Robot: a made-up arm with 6 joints. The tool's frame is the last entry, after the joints.
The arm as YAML. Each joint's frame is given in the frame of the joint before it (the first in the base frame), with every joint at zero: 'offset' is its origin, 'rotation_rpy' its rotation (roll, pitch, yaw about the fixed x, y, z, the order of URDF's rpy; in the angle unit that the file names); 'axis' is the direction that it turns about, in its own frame. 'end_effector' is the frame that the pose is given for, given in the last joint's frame.
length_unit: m
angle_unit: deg
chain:
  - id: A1
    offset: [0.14, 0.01, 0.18]
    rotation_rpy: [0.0, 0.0, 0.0]
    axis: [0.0, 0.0, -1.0]
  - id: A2
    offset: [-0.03, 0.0, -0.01]
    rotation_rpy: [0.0, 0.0, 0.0]
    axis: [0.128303, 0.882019, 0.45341]
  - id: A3
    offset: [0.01, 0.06, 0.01]
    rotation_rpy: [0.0, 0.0, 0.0]
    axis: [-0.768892, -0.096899, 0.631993]
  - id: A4
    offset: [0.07, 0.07, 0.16]
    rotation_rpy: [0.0, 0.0, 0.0]
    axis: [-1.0, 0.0, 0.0]
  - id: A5
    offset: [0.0, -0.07, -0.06]
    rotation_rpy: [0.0, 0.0, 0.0]
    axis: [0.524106, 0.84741, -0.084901]
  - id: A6
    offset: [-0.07, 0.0, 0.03]
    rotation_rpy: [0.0, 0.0, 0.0]
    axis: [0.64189, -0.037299, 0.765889]
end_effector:
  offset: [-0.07, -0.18, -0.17]
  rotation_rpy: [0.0, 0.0, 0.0]
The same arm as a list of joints. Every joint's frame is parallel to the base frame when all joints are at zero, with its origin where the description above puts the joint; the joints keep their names.
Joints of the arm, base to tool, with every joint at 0 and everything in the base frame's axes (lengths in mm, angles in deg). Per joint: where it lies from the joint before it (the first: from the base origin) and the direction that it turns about. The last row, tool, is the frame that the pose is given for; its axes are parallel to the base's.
A1: axis -z origin 140 10 180
A2: axis 0.128303 0.882019 0.45341 origin -30 0 -10
A3: axis -0.768892 -0.096899 0.631993 origin 10 60 10
A4: axis -x origin 70 70 160
A5: axis 0.524106 0.84741 -0.084901 origin 0 -70 -60
A6: axis 0.64189 -0.037299 0.765889 origin -70 0 30
tool: origin -70 -180 -170

